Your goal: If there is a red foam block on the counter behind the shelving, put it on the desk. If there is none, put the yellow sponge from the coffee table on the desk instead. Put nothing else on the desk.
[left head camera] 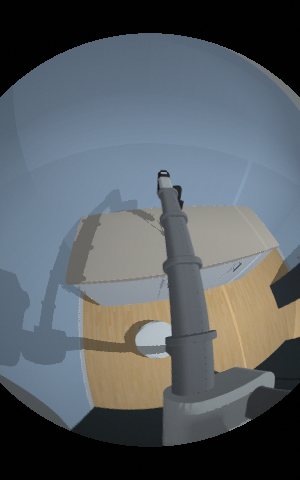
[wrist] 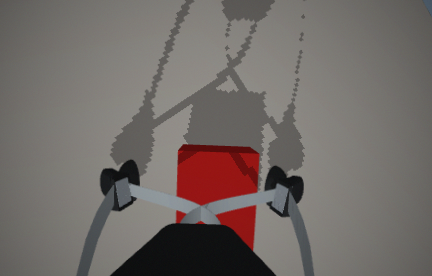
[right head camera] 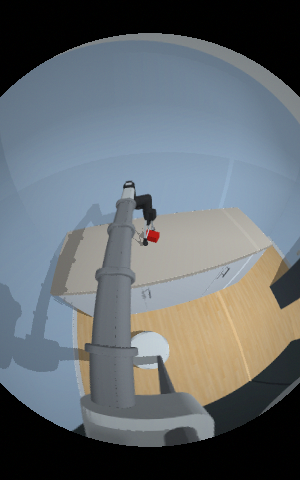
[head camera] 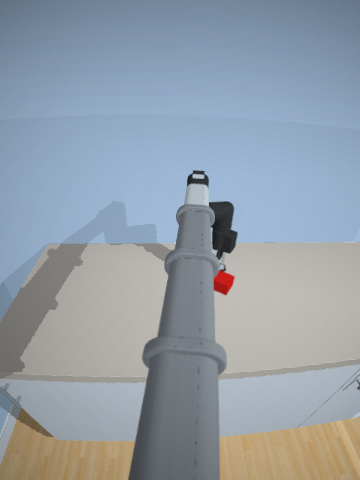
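Pixels of known places: gripper, fingertip midpoint: [wrist: 203,180] [right head camera: 149,238]; robot's base, link origin: [left head camera: 155,338] [right head camera: 148,349].
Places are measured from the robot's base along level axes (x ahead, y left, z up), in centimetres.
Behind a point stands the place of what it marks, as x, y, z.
Observation:
A red foam block [head camera: 224,284] {70.9, -11.9, 92.7} [right head camera: 154,236] {71.2, -12.4, 92.7} [wrist: 220,172] {76.3, -7.9, 92.7} lies on the beige counter [head camera: 290,310] {64.9, -35.2, 88.2} [left head camera: 115,260] {48.2, 26.5, 88.2} [right head camera: 200,245] {64.0, -43.6, 88.2} [wrist: 60,100] {65.8, 3.2, 88.2}. My gripper [head camera: 221,266] [right head camera: 149,235] {74.4, -8.8, 88.2} [wrist: 203,180] {74.4, -8.8, 88.2} is open and points down over the block. In the wrist view one fingertip is on each side of the block, with a gap on both sides. The fingertips' shadows fall close by on the counter. The gripper's body hides the block's near end in the wrist view. The desk, the coffee table and the yellow sponge do not show.
My telescoping arm [head camera: 187,310] {28.2, 0.1, 129.8} [left head camera: 185,290] {16.8, 0.8, 130.1} [right head camera: 115,310] {15.2, -1.4, 130.1} reaches across the counter. A blue wall [head camera: 280,190] {106.8, -35.1, 114.0} rises behind it. A white round object [left head camera: 152,337] {2.4, 3.5, 18.7} [right head camera: 152,345] {4.7, -5.0, 18.7} is on the wooden floor before the counter. A dark object [left head camera: 287,290] {14.8, -198.4, 28.8} [right head camera: 289,290] {12.9, -198.7, 29.3} is at the right edge.

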